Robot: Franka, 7 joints.
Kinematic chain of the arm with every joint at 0, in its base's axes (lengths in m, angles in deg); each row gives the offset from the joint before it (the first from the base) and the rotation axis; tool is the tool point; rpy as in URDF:
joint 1: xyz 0 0 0.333 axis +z
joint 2: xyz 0 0 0 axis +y
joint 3: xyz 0 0 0.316 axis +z
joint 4: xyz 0.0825 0 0 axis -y
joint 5: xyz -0.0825 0 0.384 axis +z
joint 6: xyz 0 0 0 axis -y
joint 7: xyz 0.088 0 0 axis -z
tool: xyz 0 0 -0.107 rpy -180 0 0
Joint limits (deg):
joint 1: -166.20..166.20
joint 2: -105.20..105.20
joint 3: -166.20..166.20
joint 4: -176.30..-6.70
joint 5: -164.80..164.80
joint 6: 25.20..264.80
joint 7: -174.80..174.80
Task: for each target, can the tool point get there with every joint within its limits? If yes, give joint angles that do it. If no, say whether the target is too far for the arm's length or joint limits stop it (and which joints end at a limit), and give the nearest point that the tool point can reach.
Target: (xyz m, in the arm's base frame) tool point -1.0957 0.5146 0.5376
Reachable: no: too far | nearest point -0.7657 0.3596 0.4760 | short by 0.370 m
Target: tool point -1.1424 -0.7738 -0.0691
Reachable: no: too far | nearest point -0.6819 -0.4619 0.0930 | short by 0.579 m
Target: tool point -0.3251 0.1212 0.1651
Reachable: yes | joints -128.04 32.65 -46.27 -158.24 73.67 188.92 -136.36
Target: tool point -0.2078 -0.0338 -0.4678
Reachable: no: joint limits stop it (at a limit: joint 1, joint 2) | nearest point -0.2196 -0.0393 -0.3571 | short by 0.111 m
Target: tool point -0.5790 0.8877 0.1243
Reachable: no: too far | nearest point -0.4598 0.7050 0.1672 | short by 0.222 m
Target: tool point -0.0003 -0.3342 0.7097
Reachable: yes | joints -30.42 86.10 -125.87 -112.27 114.30 230.73 -140.10
